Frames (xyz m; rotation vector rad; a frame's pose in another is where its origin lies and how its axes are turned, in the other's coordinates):
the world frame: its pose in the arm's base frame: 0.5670 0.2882 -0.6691 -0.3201 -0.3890 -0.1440
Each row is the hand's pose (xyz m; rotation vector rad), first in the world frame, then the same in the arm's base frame.
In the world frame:
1: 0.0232 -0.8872 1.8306 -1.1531 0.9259 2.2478
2: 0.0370 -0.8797 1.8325 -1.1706 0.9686 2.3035
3: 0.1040 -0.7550 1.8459 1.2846 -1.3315 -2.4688
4: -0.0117 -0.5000 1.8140 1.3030 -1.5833 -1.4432
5: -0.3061 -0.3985 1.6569 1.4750 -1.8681 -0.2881
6: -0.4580 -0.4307 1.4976 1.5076 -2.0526 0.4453
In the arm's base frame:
1: -0.2265 0.0623 1.1905 -1.5384 1.1831 1.7151
2: -0.2130 0.0689 1.1955 -1.5457 1.2457 1.7592
3: -0.1316 0.1854 1.1990 -1.5887 1.7646 1.9112
4: -0.1758 0.4233 1.0545 1.3517 -2.0995 -0.9945
5: -0.3705 0.4889 0.7726 1.2403 -2.2082 0.2424
6: -0.4605 0.4173 0.5822 1.1401 -2.2246 1.0213

